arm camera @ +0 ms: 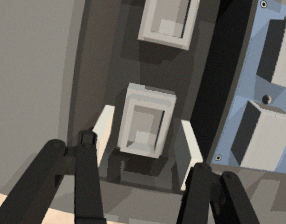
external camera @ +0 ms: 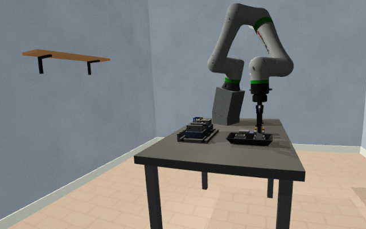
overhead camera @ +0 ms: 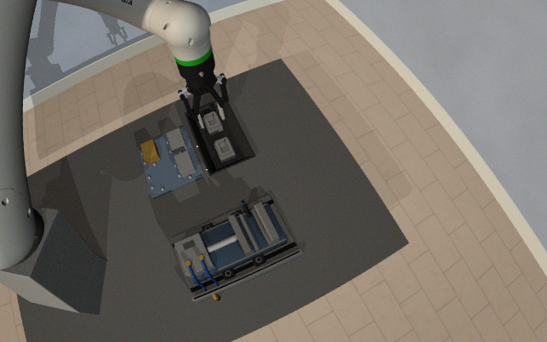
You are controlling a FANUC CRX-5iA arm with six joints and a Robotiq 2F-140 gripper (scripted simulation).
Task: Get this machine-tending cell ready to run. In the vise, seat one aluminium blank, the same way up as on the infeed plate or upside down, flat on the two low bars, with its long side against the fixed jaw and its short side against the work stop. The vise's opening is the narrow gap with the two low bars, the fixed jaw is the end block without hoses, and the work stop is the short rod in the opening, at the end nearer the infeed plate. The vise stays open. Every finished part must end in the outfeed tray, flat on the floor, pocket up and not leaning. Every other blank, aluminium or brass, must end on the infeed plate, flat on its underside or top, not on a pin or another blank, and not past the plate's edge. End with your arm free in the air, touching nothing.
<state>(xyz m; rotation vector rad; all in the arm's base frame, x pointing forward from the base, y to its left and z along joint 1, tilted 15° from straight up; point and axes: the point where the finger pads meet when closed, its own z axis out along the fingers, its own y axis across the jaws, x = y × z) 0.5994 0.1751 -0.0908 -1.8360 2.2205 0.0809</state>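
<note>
The brass blank is 21 cm behind my hand, 3 cm to the left of it and 4 cm below it. From my hand the other things lie so: white rod 17 cm behind, 35 cm to the right, 1 cm above; then vise 15 cm behind, 35 cm to the right, 3 cm below.
</note>
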